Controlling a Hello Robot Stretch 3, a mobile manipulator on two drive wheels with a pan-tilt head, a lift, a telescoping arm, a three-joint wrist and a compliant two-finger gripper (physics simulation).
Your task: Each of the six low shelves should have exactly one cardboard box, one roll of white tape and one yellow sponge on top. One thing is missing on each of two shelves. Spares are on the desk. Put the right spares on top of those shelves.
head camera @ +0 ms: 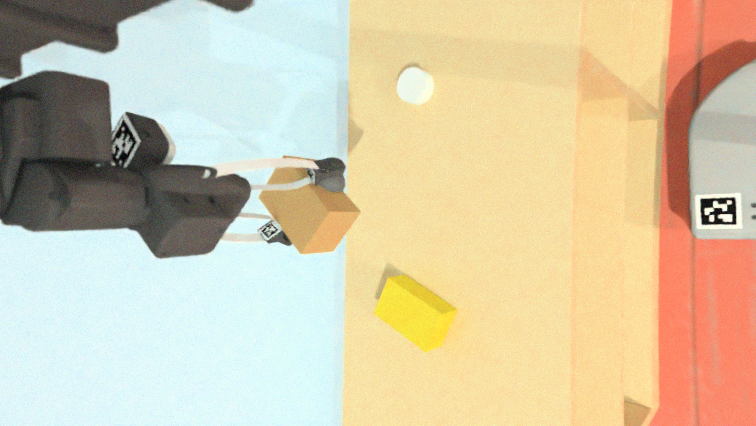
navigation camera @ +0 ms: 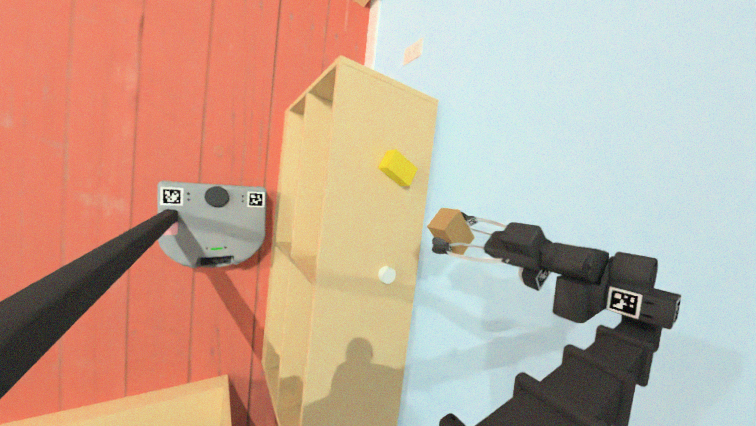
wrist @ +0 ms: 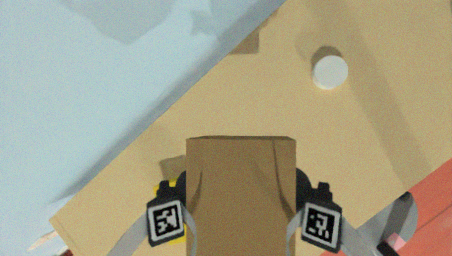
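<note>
My gripper [head camera: 302, 203] [navigation camera: 453, 231] [wrist: 243, 186] is shut on a brown cardboard box [head camera: 338, 224] [navigation camera: 449, 215] [wrist: 240, 165], one finger on each side. The box is held up in the air near the wall-side edge of a low wooden shelf [head camera: 476, 185] [navigation camera: 365, 222] [wrist: 240, 105]. On the shelf top lie a yellow sponge [head camera: 415, 312] [navigation camera: 397, 168] [wrist: 178, 236] and a white tape roll [head camera: 415, 85] [navigation camera: 387, 275] [wrist: 330, 72], well apart. In the wrist view the left finger and the box partly hide the sponge. The desk does not show.
The pale blue wall [head camera: 158, 328] [navigation camera: 608, 132] runs along the shelf's back edge. My grey base [head camera: 724, 148] [navigation camera: 211, 227] stands on the red floor [navigation camera: 100, 158] by the shelf's open front. Part of another wooden shelf [navigation camera: 132, 404] shows at lower left in the navigation view.
</note>
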